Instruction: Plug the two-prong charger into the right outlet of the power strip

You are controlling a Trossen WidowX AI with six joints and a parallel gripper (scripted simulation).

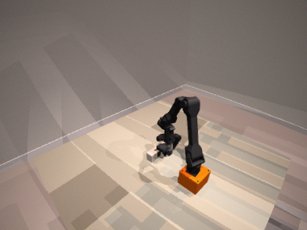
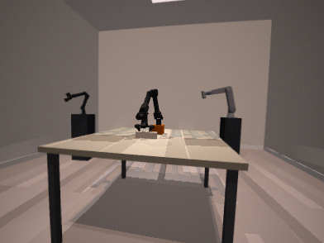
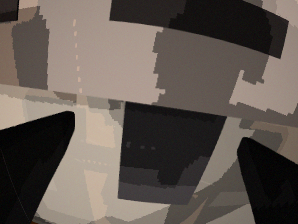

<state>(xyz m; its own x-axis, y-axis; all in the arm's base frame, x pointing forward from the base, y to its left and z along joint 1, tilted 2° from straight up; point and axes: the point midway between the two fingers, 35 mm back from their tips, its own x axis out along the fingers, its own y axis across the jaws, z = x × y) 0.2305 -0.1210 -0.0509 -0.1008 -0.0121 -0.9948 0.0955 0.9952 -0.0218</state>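
My gripper tip is 30 mm short of the black two-prong charger and 10 mm below it.
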